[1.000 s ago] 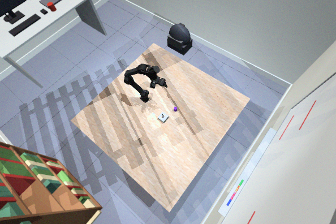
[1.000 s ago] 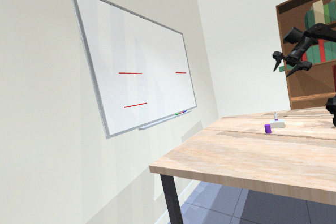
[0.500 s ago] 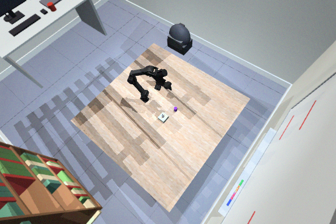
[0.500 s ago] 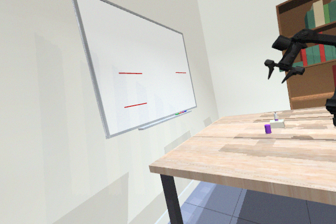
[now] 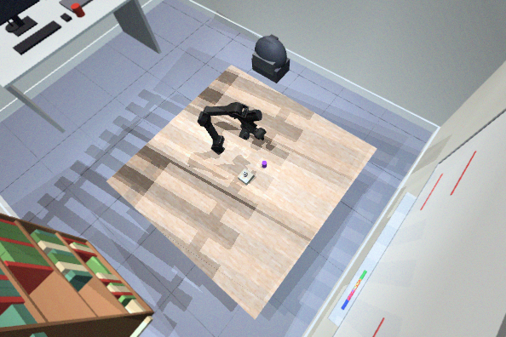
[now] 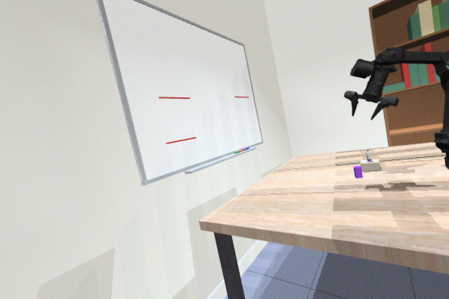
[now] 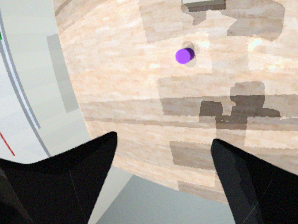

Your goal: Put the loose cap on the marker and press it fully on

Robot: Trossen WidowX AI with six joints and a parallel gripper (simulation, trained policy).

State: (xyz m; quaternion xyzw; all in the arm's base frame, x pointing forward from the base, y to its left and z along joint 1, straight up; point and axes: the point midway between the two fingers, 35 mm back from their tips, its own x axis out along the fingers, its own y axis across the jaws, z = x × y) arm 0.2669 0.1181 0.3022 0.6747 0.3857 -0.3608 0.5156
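Right now my gripper tip is 25 cm above the purple cap, 5 cm short of it and 3 cm to the left of it. Round my gripper tip: white holder block 25 cm below, 17 cm to the right, 1 cm ahead.
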